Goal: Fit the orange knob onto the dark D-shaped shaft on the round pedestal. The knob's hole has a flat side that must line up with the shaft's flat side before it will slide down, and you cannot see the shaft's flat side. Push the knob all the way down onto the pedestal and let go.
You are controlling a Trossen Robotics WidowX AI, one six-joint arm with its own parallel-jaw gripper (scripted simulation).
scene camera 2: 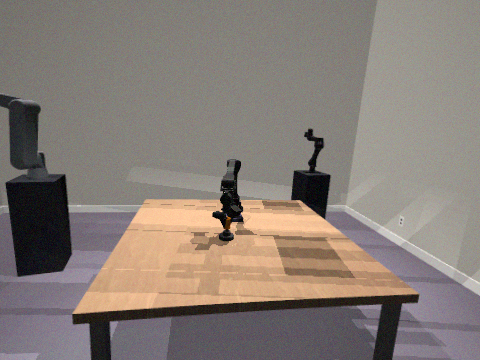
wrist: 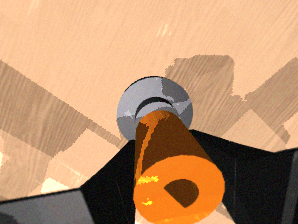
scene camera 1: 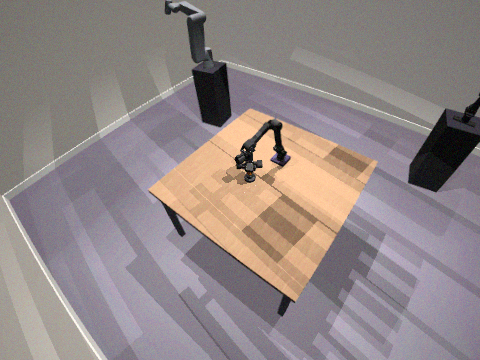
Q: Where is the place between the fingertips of the gripper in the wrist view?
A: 162, 140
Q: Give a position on a dark D-shaped shaft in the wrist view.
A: At 152, 93
